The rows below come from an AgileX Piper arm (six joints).
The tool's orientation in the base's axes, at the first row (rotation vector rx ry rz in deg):
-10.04 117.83 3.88
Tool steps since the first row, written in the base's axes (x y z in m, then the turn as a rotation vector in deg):
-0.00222 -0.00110 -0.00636 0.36 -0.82 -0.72
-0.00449 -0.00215 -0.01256 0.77 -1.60 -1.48
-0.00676 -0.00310 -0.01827 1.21 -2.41 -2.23
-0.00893 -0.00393 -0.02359 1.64 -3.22 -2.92
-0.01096 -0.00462 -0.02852 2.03 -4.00 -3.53
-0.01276 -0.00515 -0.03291 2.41 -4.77 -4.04
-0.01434 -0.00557 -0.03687 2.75 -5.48 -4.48
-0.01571 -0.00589 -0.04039 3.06 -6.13 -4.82
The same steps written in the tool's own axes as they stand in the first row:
0.00674 -0.00058 0.00093 0.55 -0.85 0.55
0.01335 -0.00110 0.00176 1.10 -1.66 1.18
0.01952 -0.00154 0.00236 1.63 -2.51 1.81
0.02529 -0.00189 0.00288 2.12 -3.35 2.42
0.03064 -0.00212 0.00335 2.55 -4.17 2.95
0.03540 -0.00226 0.00379 2.90 -4.97 3.43
0.03966 -0.00232 0.00424 3.19 -5.72 3.84
0.04342 -0.00233 0.00467 3.41 -6.40 4.20

